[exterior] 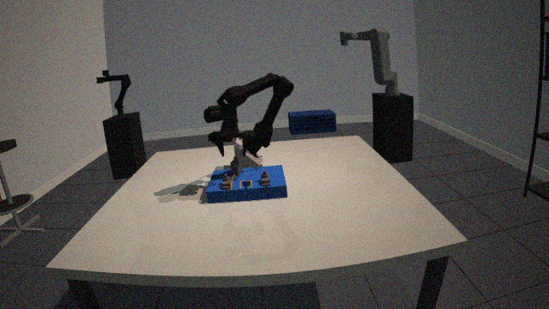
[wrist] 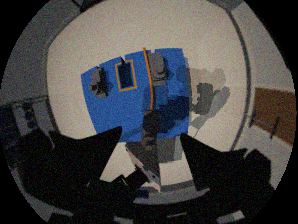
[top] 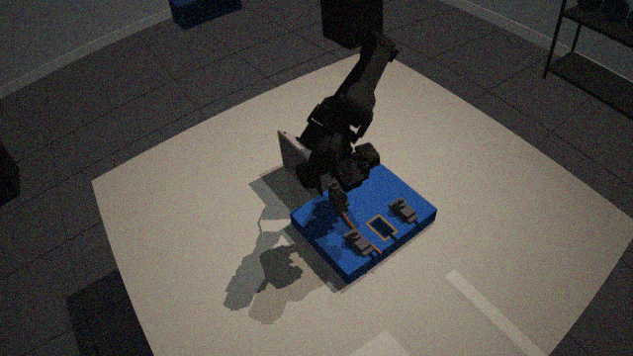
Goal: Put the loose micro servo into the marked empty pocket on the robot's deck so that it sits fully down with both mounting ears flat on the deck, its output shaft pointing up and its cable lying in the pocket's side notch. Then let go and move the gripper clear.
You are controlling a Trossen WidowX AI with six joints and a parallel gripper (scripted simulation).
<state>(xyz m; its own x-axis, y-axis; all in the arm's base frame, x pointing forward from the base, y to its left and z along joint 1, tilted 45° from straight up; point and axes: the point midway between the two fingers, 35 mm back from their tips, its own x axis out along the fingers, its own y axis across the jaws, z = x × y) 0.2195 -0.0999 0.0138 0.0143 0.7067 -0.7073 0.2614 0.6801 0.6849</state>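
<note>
Right now the blue deck is 5 cm to the left of my gripper tip and 10 cm below it.
</note>
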